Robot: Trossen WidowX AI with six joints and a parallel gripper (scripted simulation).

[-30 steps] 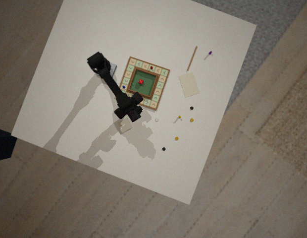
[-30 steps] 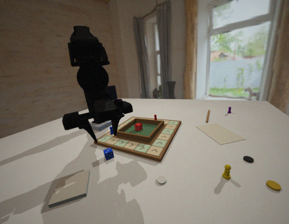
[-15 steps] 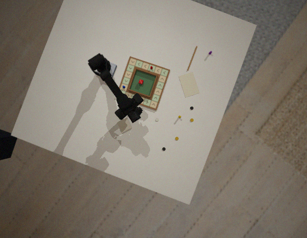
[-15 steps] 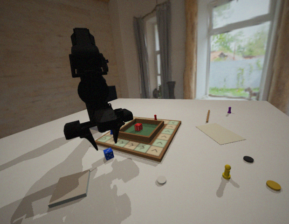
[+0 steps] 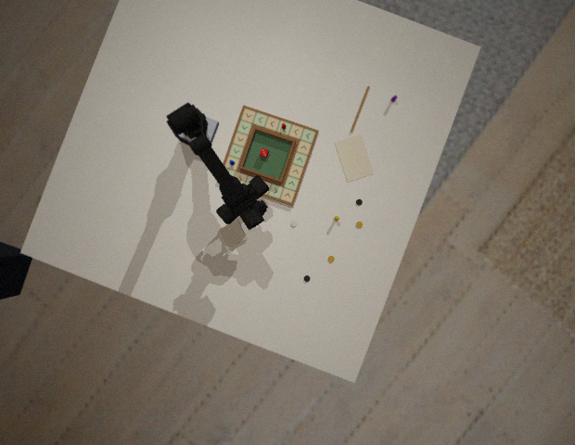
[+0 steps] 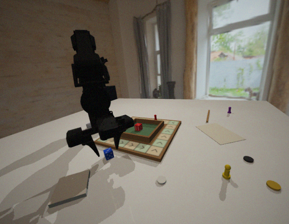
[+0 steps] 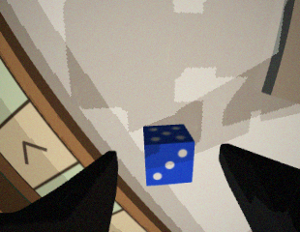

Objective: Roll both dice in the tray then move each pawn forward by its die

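Right now the red pawn is 4 cm ahead of my gripper tip, 30 cm to the left of it and 1 cm above it. Round my gripper tip: blue pawn 9 cm behind, 12 cm to the left, 1 cm above; tile 1 cm behind, 12 cm to the right, 2 cm below; green tray 2 cm ahead, 18 cm to the left, 1 cm below.
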